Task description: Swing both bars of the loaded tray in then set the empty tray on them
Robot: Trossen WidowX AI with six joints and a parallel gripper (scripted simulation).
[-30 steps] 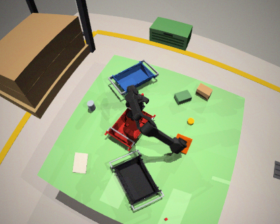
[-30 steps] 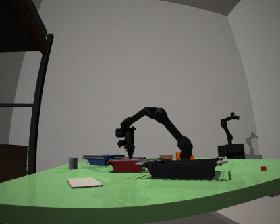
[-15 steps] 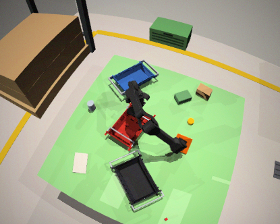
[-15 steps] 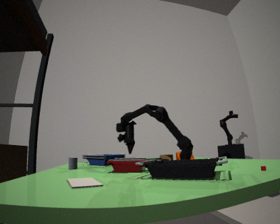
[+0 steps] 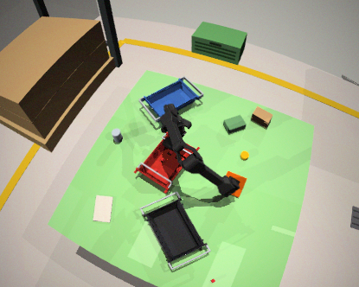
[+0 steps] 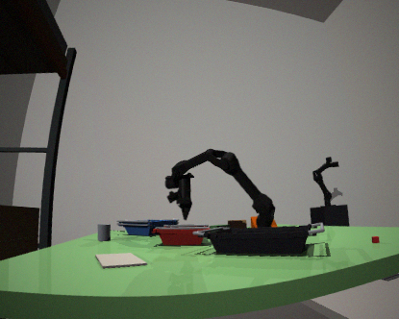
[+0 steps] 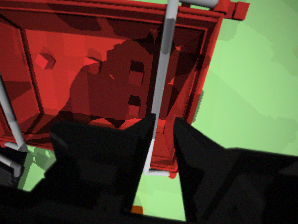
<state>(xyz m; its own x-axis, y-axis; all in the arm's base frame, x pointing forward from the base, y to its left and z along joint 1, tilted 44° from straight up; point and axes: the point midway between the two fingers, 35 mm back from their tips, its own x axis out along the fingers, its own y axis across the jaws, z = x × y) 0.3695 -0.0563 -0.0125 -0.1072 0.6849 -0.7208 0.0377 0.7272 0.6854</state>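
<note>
Right now the black tray is 42 cm to the left of my gripper tip, 24 cm behind it and 4 cm below it. From my gripper tip the other things lie so: yellow disc 35 cm behind, 17 cm to the right, 8 cm below; grey cylinder 35 cm ahead, 12 cm to the left, 5 cm below; green block 33 cm to the right, 20 cm behind, 7 cm below.
</note>
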